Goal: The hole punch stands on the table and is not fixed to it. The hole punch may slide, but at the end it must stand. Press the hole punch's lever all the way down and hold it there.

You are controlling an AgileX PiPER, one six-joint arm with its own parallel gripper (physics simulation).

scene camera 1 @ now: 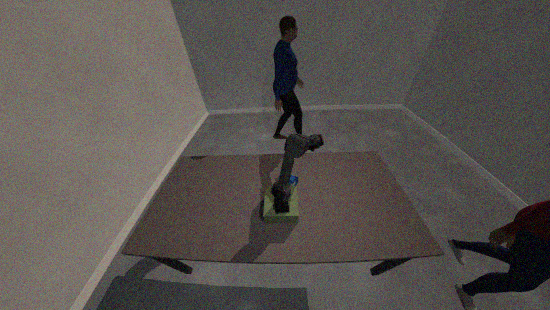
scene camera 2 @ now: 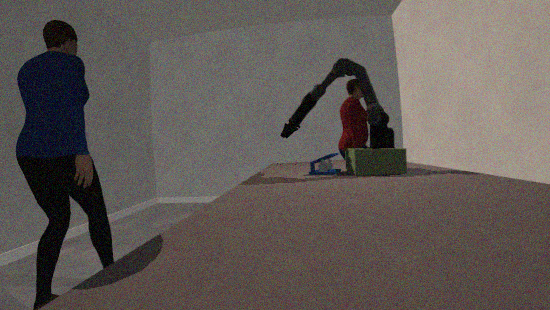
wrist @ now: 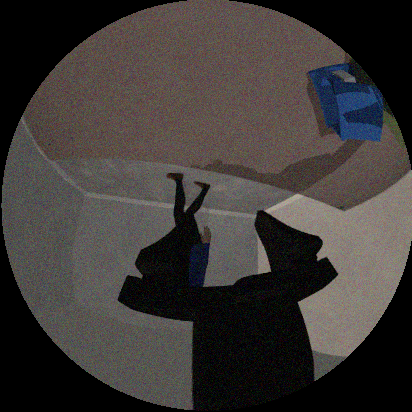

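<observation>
The blue hole punch (scene camera 1: pixel 294 180) (scene camera 2: pixel 327 173) (wrist: pixel 360 107) stands upright on the table (scene camera 1: pixel 350 210) (scene camera 2: pixel 350 235) (wrist: pixel 175 90), close to the green block under the arm. In scene camera 2 its lever (scene camera 2: pixel 327 158) is raised, slanting up from the left end towards the block, with a gap above the base. My gripper (scene camera 1: pixel 318 142) (scene camera 2: pixel 284 134) (wrist: pixel 224 219) is open, with its two dark fingers apart and no object between them. It hangs well above the hole punch and off to one side, not touching it. Finger detail is dark.
The arm's base stands on the green block (scene camera 1: pixel 282 218) (scene camera 2: pixel 377 162). A person in blue (scene camera 1: pixel 285 65) (scene camera 2: pixel 52 105) (wrist: pixel 198 262) is beyond the table's far edge. A person in red (scene camera 1: pixel 537 220) (scene camera 2: pixel 352 122) is off another side of the table.
</observation>
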